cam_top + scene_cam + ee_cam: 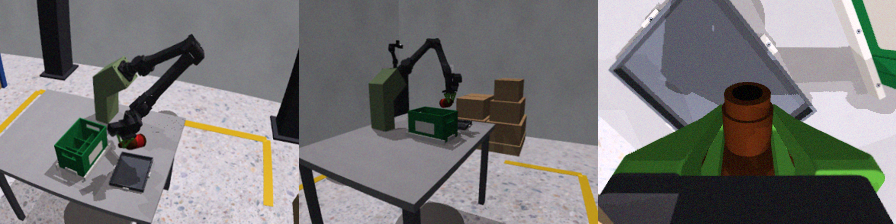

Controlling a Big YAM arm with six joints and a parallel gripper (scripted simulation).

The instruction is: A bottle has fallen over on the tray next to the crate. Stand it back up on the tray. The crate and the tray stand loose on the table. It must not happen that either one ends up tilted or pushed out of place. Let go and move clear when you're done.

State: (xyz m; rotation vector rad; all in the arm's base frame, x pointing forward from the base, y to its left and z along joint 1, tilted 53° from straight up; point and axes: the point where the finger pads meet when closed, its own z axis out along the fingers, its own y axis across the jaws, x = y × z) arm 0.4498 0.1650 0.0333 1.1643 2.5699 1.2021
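The brown bottle is 4 cm behind my hand, 3 cm to the left of it and 1 cm below it. Round my hand: green crate: 26 cm to the right, 11 cm below, 1 cm behind; then dark tray: 18 cm below, 5 cm to the left.
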